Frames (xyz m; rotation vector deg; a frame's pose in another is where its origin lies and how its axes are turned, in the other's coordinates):
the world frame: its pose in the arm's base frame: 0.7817 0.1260 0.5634 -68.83 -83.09 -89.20
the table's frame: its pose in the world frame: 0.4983 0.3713 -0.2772 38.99 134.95 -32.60
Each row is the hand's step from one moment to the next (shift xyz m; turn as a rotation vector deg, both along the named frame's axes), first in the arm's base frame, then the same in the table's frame.
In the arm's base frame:
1: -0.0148 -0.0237 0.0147 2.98 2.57 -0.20
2: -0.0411 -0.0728 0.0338 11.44 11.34 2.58
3: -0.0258 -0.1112 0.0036 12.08 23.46 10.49
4: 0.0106 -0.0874 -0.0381 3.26 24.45 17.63
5: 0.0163 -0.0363 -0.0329 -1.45 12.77 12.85
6: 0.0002 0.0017 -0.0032 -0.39 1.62 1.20
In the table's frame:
1: 0.0048 0.0116 0.0290 -0.62 0.56 -3.85
2: 0.0221 0.0283 0.0827 -5.16 4.56 -14.79
3: 0.0726 0.0208 0.0857 -18.03 8.20 -20.35
4: 0.0900 -0.0031 0.0331 -25.96 9.68 -12.31
5: 0.0507 -0.0099 0.0003 -16.66 6.59 -3.07
6: 0.0003 -0.0030 -0.0020 -1.99 0.38 -0.34

